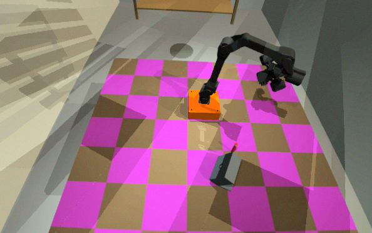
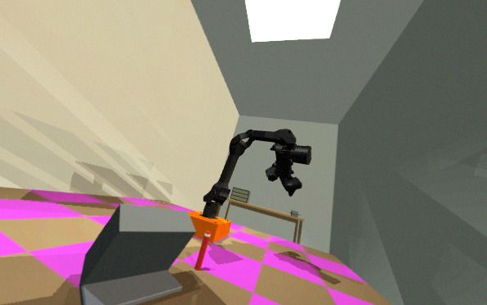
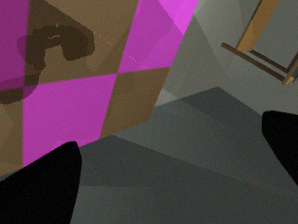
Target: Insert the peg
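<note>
The round red peg lies 35 cm ahead of my gripper tip, 12 cm to the right of it and 21 cm below it. The rest, counted from my gripper tip: grey sloped panel 48 cm ahead, 17 cm to the right, 20 cm below.
</note>
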